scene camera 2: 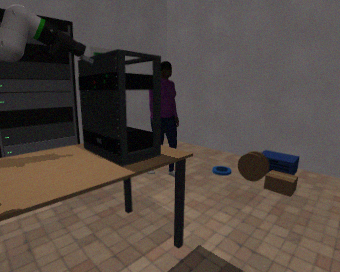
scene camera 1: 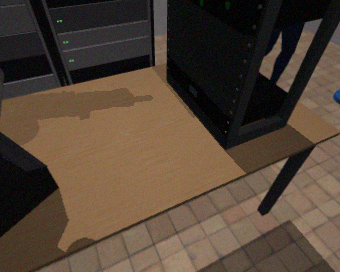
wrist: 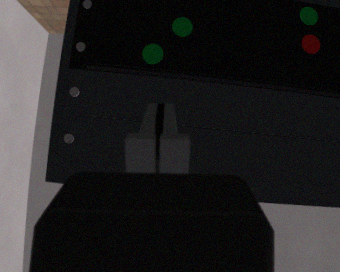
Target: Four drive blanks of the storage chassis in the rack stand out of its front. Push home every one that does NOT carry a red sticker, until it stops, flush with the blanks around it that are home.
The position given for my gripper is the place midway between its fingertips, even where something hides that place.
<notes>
I see my gripper (wrist: 160, 120) and a black rack (scene camera 1: 213, 61).
The black rack also shows in scene camera 2 (scene camera 2: 103, 84) and in the wrist view (wrist: 249, 90).
</notes>
